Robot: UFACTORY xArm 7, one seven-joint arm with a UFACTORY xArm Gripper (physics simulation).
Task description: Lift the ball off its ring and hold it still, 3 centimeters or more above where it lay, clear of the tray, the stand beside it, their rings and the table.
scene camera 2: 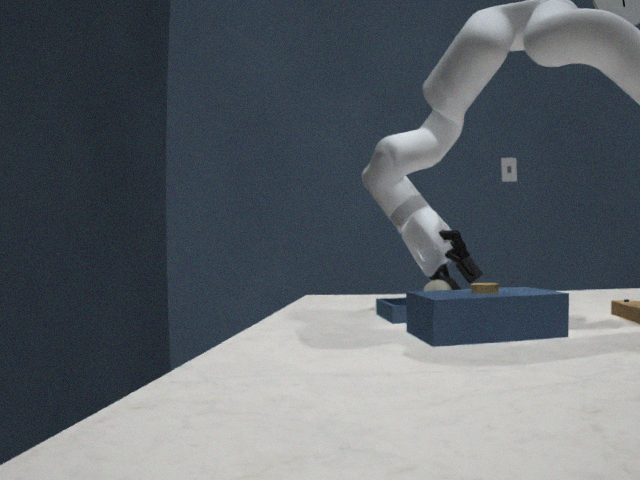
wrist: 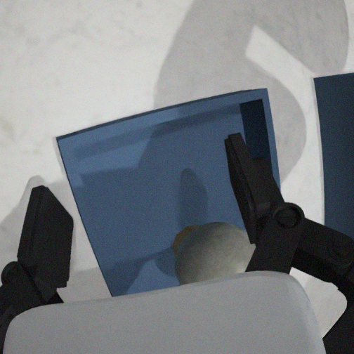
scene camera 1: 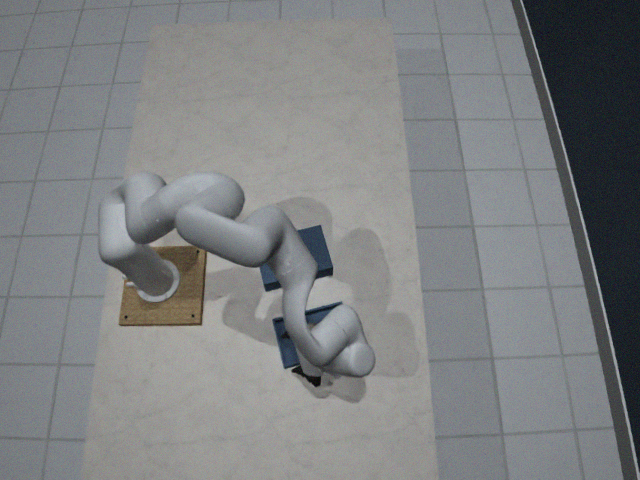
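Where they show: gripper, fingertip midpoint: [scene camera 1: 291, 351]; arm's base, origin of the base link: [scene camera 1: 158, 281].
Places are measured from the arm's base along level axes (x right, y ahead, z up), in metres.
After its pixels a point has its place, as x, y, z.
Note:
The pale ball [scene camera 2: 437, 285] {0.157, 0.420, 0.036} [wrist: 215, 252] is in the blue tray [scene camera 1: 283, 353] {0.219, 0.336, -0.015} [scene camera 2: 390, 310] {0.109, 0.502, 0.001} [wrist: 125, 200]. An edge of its tan ring [wrist: 185, 236] shows beside it in the wrist view. The gripper's body hides the ball's lower part there. My gripper [scene camera 2: 466, 283] {0.224, 0.358, 0.023} [wrist: 138, 180] is open and empty, tilted low over the tray, its fingers wide apart. In the wrist view the ball lies against the inner outline of the right finger; whether they touch I cannot tell. The left finger is out past the tray's left wall. In scene camera 1 the arm mostly covers the ball.
The taller blue stand [scene camera 1: 316, 248] {-0.049, 0.442, 0.039} [scene camera 2: 496, 320] {-0.103, 0.375, 0.010} [wrist: 340, 150] is beside the tray, with a tan ring [scene camera 2: 484, 288] {-0.056, 0.382, 0.047} on its top. The arm's wooden base plate [scene camera 1: 188, 289] {0.030, 0.086, 0.003} is on the table [scene camera 1: 268, 113] {-0.562, 0.320, -0.019}, left of both in scene camera 1.

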